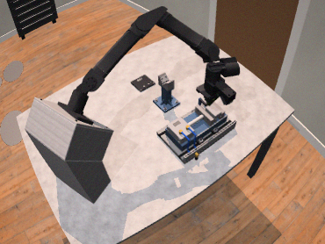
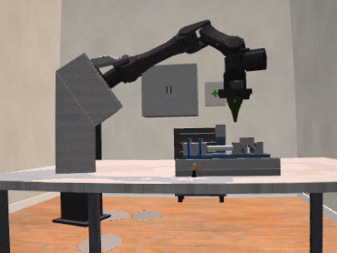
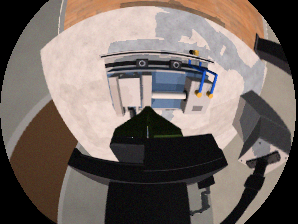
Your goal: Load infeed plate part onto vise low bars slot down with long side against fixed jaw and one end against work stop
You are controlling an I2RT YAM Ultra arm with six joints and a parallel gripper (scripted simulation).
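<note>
Now: hand 80 mm above the grey part, 30 mm short of it and 10 mm to the right of it. The rest, counted from my hand: fixed jaw: 90 mm below, 60 mm ahead, 30 mm to the left; moving jaw: 90 mm below, 20 mm to the left; air cylinder rod: 90 mm below, 50 mm behind.
</note>
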